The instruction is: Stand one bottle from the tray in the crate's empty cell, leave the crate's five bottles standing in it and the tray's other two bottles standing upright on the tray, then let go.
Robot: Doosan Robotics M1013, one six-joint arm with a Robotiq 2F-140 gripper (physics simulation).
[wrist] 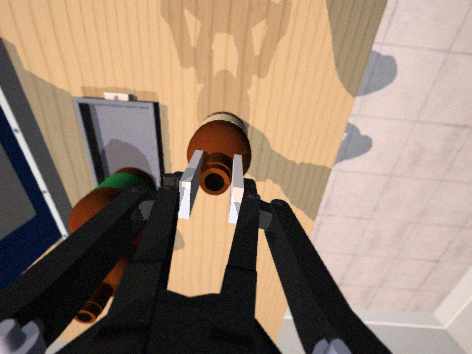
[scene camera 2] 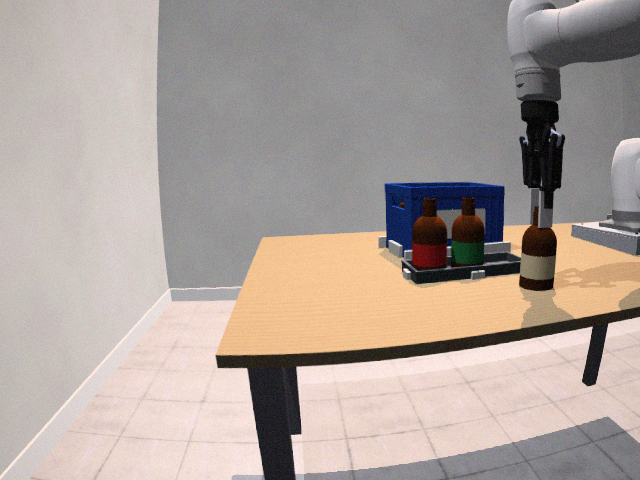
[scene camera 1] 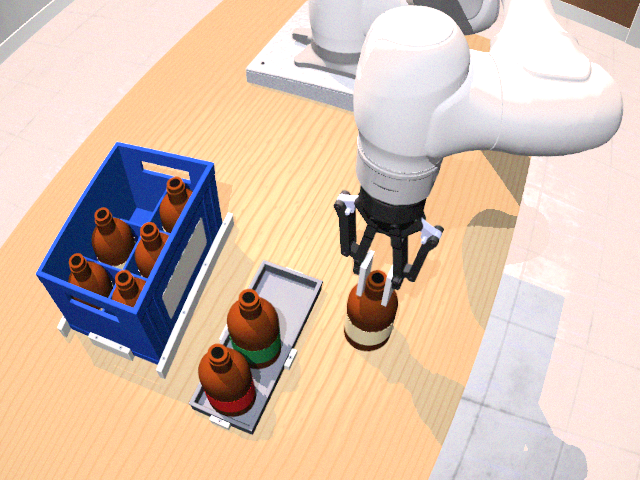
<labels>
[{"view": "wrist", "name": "gripper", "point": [217, 166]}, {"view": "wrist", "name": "green-label bottle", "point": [108, 190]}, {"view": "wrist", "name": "red-label bottle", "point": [94, 307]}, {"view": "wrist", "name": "cream-label bottle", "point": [222, 134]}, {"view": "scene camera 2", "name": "gripper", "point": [540, 225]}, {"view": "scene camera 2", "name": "green-label bottle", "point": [467, 244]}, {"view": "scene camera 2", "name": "red-label bottle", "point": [429, 235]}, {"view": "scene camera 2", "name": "cream-label bottle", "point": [539, 245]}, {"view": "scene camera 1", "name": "gripper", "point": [375, 292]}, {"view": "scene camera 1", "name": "green-label bottle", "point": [253, 324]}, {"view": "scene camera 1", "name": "red-label bottle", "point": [225, 375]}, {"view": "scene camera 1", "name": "cream-label bottle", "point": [367, 327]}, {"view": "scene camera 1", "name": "cream-label bottle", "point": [112, 240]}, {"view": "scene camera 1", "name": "cream-label bottle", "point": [172, 205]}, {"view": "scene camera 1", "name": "cream-label bottle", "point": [91, 276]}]
</labels>
